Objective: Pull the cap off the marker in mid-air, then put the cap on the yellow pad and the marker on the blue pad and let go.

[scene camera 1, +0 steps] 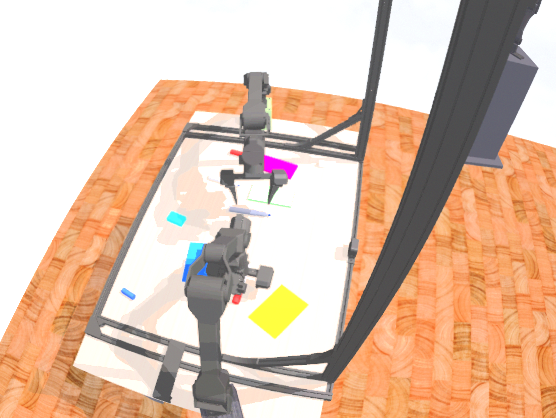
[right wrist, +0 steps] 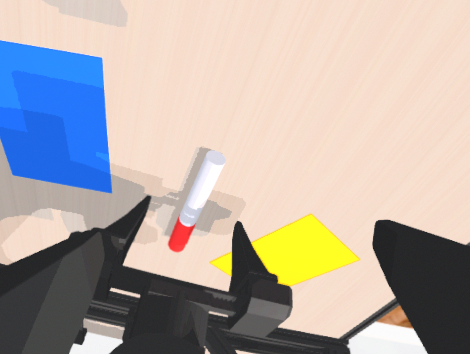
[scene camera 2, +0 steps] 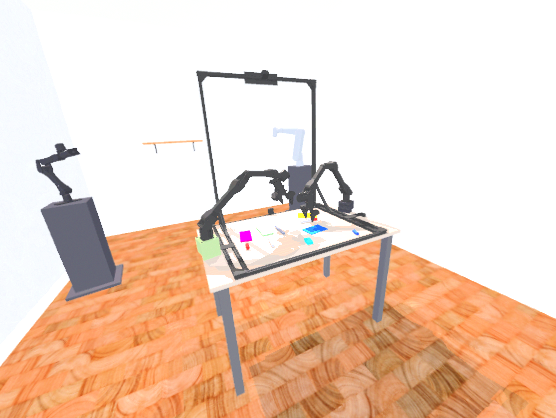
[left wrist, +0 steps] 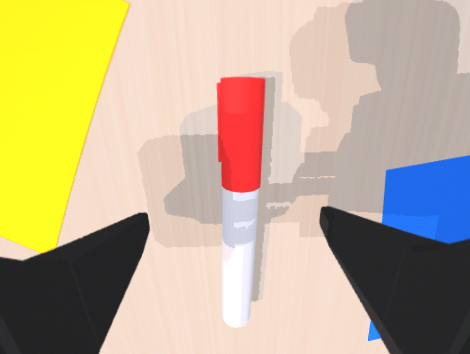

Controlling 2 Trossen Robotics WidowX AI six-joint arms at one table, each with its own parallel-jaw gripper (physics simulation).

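Where they show: left gripper, fingertip midpoint: [right wrist: 194,210] [scene camera 2: 309,220] [left wrist: 235,218]; right gripper, fingertip midpoint: [scene camera 1: 252,204] [right wrist: 239,239] [scene camera 2: 287,204]; left arm's base, link origin: [scene camera 1: 218,404] [scene camera 2: 346,201]; right arm's base, link origin: [scene camera 2: 206,237].
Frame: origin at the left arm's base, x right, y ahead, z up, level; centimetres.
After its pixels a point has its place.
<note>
The marker's white body [left wrist: 236,285] @(z -7.0, x 16.1, y 40.4 cm) [right wrist: 206,185] @(z -7.0, x 16.4, y 41.2 cm) lies on the table with its red cap [scene camera 1: 236,299] @(z -7.0, x 11.5, y 32.0 cm) [left wrist: 241,135] @(z -6.9, x 12.0, y 33.4 cm) [right wrist: 181,236] @(z -6.9, x 12.3, y 34.1 cm) on one end. The yellow pad [scene camera 1: 278,311] @(z -8.7, x 22.5, y 26.0 cm) [left wrist: 45,110] @(z -8.7, x 19.7, y 27.9 cm) [right wrist: 305,250] @(z -8.7, x 25.2, y 28.2 cm) lies flat on one side, the blue pad [scene camera 1: 196,248] @(z -8.7, x 2.5, y 53.7 cm) [scene camera 2: 315,229] @(z -8.7, x 2.8, y 48.0 cm) [left wrist: 430,192] @(z -8.7, x 3.7, y 42.0 cm) [right wrist: 60,100] @(z -8.7, x 5.6, y 50.2 cm) on the other. My left gripper [left wrist: 235,218] @(z -7.7, x 14.2, y 37.1 cm) [right wrist: 194,210] @(z -7.7, x 14.2, y 37.1 cm) is open and points down over the marker, one finger on each side of the body near the cap. Its exact height is unclear. My right gripper [scene camera 1: 253,203] @(z 8.2, x 22.0, y 53.2 cm) is open and empty, high above the table and farther from the marker.
A grey pen [scene camera 1: 249,211] @(z -7.0, x 22.4, y 62.8 cm) lies below my right gripper in scene camera 1. A magenta pad [scene camera 1: 280,166] @(z -8.0, x 38.1, y 81.4 cm) [scene camera 2: 245,236] @(z -8.0, x 35.3, y 83.4 cm), a small red piece [scene camera 2: 247,246] @(z -6.7, x 22.0, y 94.0 cm), a cyan block [scene camera 1: 176,218] @(z -7.3, x -2.7, y 66.5 cm) [scene camera 2: 308,241] @(z -7.3, x -3.8, y 68.6 cm) and a small blue piece [scene camera 1: 128,293] @(z -6.7, x -22.1, y 40.5 cm) [scene camera 2: 355,232] @(z -7.3, x -22.6, y 41.8 cm) lie around. Dark frame rails border the table.
</note>
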